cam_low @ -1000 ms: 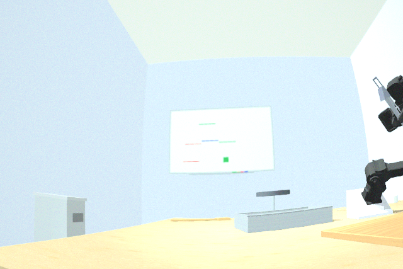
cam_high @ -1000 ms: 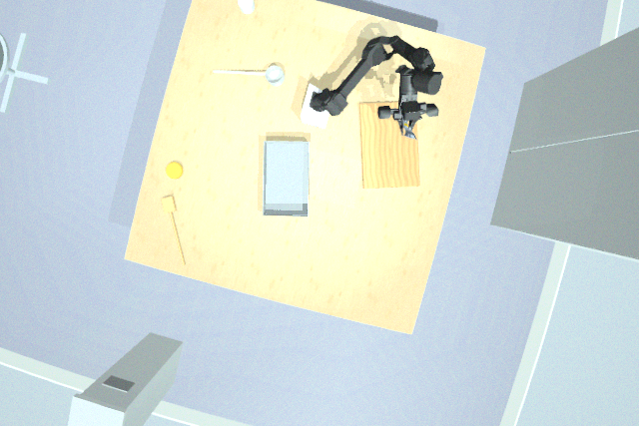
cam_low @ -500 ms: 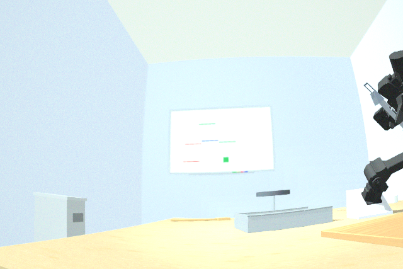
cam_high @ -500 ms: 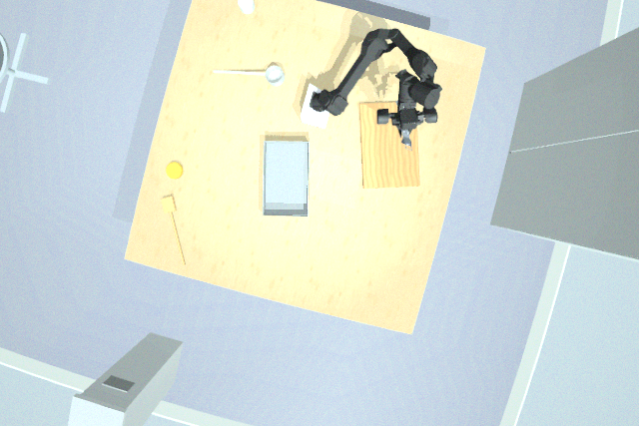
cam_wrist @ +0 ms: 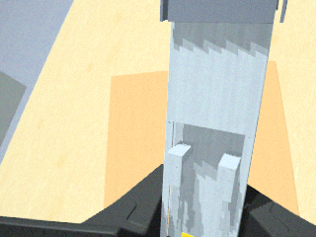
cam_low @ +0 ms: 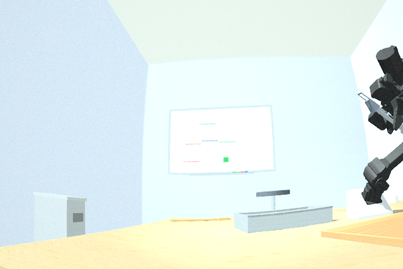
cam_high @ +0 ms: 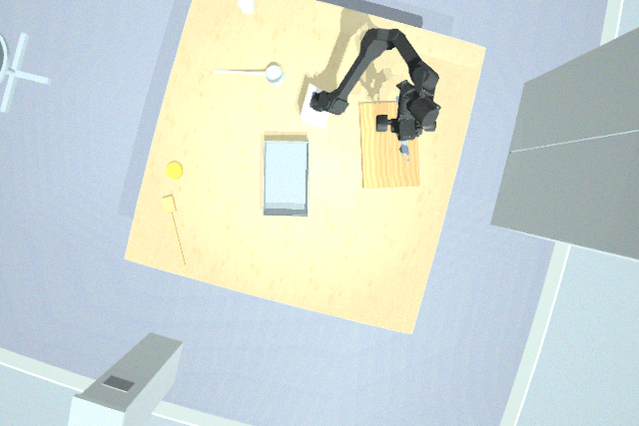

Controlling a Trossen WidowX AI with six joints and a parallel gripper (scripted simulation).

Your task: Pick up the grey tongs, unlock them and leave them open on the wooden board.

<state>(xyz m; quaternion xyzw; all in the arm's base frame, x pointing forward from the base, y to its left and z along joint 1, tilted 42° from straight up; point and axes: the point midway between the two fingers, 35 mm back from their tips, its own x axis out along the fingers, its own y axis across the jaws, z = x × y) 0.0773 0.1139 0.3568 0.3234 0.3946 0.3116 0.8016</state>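
Now: gripper tip 3 cm below the yellow lock piece, 2 cm past it and 1 cm to the left of it. Round my gripper tip: wooden board (22 cm below, 2 cm behind, 1 cm to the left); then roasting tin (37 cm to the right, 24 cm ahead, 20 cm below).
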